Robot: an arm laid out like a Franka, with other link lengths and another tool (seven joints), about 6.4 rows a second.
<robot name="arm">
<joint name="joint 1" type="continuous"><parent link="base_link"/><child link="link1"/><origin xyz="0 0 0.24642"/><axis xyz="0 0 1"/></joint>
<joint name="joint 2" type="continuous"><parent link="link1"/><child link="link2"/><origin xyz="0 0 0"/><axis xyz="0 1 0"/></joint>
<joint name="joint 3" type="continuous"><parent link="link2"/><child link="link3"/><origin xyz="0 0 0.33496"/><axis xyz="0 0 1"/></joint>
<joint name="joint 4" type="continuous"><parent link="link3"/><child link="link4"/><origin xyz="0.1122 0 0"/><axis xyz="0 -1 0"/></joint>
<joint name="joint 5" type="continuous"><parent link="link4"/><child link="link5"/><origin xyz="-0.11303 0 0.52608"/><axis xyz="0 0 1"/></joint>
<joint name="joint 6" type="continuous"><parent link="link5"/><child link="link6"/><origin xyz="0 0 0"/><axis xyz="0 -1 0"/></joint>
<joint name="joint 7" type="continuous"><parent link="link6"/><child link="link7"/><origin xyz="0.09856 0 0"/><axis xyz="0 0 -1"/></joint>
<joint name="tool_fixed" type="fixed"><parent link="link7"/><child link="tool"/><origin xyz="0.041 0.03 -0.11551" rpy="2.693 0 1.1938"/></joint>
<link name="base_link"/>
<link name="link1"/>
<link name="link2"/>
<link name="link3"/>
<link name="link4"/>
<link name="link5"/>
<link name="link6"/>
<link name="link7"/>
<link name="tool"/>
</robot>
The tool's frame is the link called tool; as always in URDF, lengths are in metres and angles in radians. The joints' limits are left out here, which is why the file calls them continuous.
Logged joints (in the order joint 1, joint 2, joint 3, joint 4, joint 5, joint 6, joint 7), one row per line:
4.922 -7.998 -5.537 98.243 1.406 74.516 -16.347
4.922 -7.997 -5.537 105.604 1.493 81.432 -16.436
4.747 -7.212 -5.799 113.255 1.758 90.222 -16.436
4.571 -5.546 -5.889 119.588 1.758 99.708 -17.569
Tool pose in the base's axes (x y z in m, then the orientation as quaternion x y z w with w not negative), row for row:
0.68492 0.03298 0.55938 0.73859 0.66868 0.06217 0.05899
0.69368 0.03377 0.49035 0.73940 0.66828 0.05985 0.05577
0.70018 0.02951 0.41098 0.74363 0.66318 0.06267 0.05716
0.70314 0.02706 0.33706 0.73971 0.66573 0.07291 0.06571
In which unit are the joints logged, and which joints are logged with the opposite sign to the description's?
The joints are logged in degrees. Opposite sign: joint 4.
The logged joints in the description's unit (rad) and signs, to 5 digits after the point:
0.08591 -0.13959 -0.09664 -1.71466 0.02454 1.30055 -0.28531
0.08591 -0.13957 -0.09664 -1.84314 0.02606 1.42126 -0.28686
0.08285 -0.12587 -0.10121 -1.97667 0.03068 1.57467 -0.28686
0.07978 -0.09680 -0.10278 -2.08720 0.03068 1.74023 -0.30664

